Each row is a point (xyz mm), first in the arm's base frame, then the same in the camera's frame.
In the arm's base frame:
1: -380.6 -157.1 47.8
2: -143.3 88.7 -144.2
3: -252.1 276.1 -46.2
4: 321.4 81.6 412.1
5: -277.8 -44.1 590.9
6: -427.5 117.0 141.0
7: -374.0 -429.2 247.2
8: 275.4 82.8 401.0
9: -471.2 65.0 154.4
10: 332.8 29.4 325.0
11: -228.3 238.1 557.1
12: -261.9 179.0 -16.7
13: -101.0 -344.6 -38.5
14: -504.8 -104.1 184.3
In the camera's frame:
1: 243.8 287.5 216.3
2: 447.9 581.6 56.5
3: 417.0 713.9 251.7
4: 1059.4 319.4 344.3
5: 540.8 154.6 677.1
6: 285.7 497.7 416.5
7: 262.1 -43.5 278.8
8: 1013.5 327.1 353.0
9: 239.5 446.8 424.8
10: 1030.7 308.8 246.8
11: 631.2 422.1 736.5
12: 398.5 614.0 243.6
13: 436.1 143.1 -34.6
14: 184.9 282.6 398.9

